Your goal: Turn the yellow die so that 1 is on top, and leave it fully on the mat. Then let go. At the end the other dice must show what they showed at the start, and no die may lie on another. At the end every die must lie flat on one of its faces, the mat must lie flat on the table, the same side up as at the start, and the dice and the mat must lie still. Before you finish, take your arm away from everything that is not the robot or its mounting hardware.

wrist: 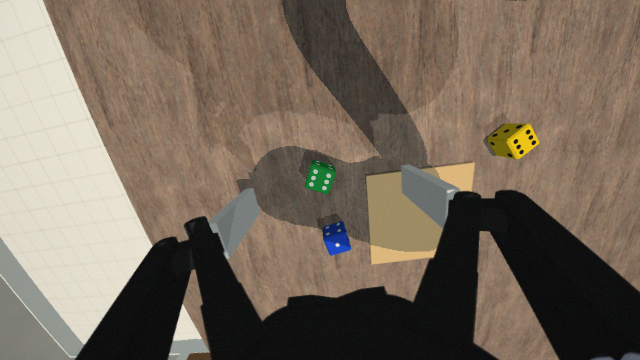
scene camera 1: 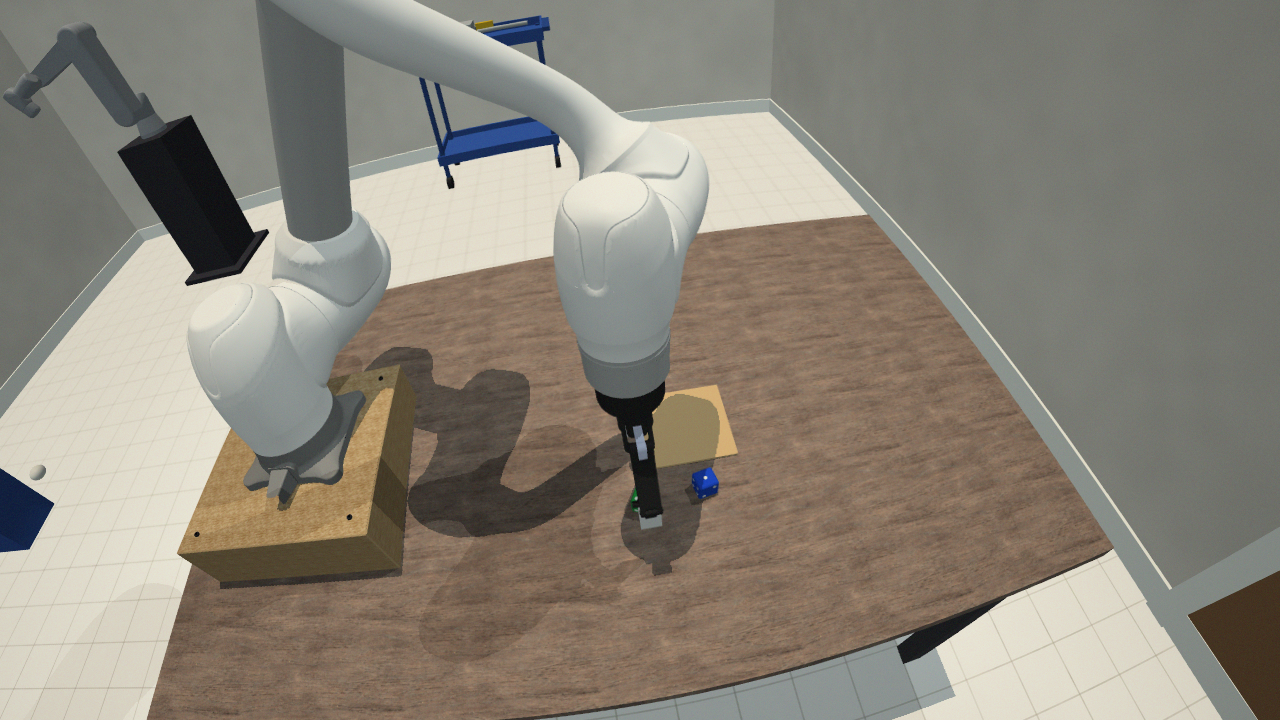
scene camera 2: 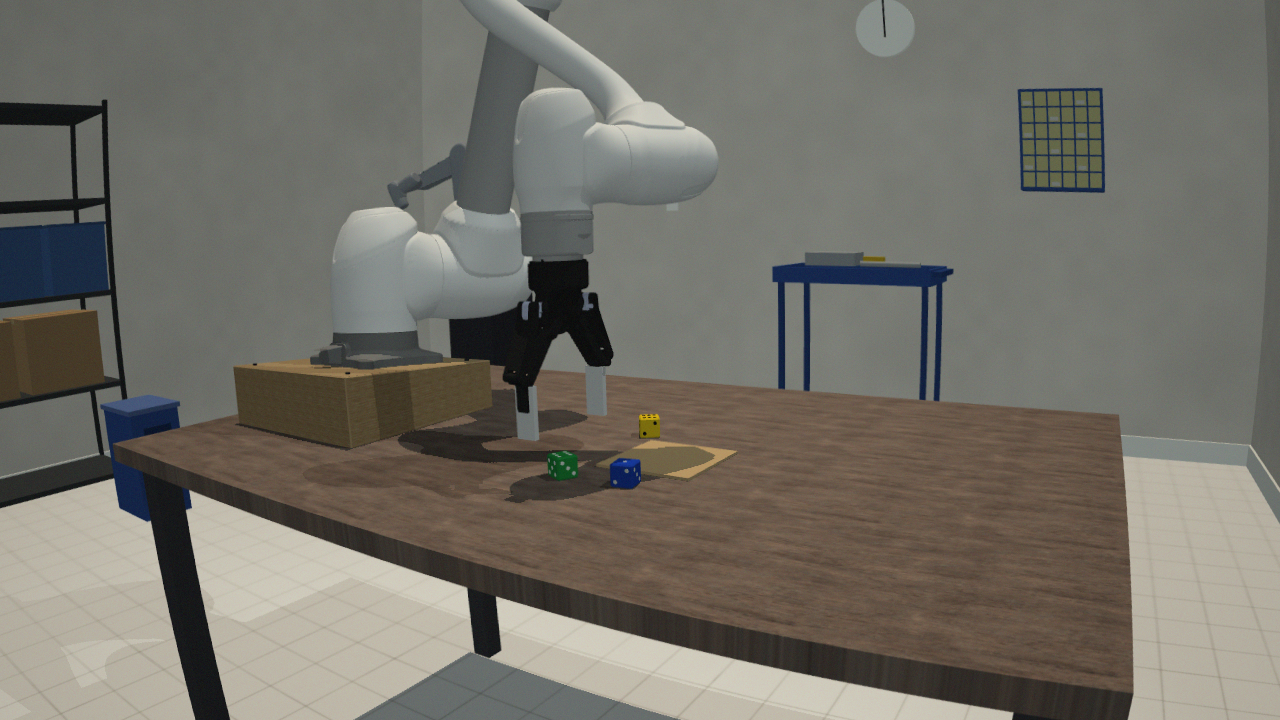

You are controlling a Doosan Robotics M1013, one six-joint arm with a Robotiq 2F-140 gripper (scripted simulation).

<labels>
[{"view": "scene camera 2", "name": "my gripper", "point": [564, 426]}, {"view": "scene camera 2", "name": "mat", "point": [684, 462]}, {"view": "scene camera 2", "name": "blue die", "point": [624, 473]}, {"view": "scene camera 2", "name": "green die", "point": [563, 465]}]
</labels>
